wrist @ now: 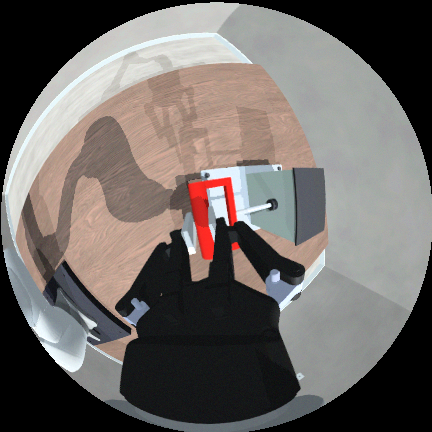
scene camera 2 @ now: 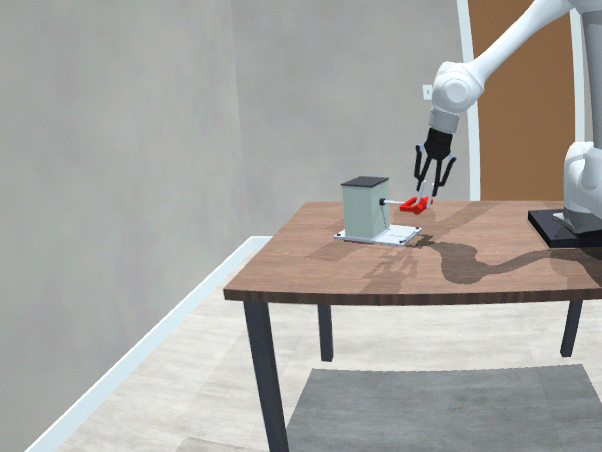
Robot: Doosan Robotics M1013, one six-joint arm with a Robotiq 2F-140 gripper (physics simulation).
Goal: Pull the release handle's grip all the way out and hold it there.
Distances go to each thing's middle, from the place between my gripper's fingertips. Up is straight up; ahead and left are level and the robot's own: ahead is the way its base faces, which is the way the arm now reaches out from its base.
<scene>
My gripper is now 130 mm short of the base plate (scene camera 2: 395, 235), 100 mm above it and 90 mm to the left of it.
</scene>
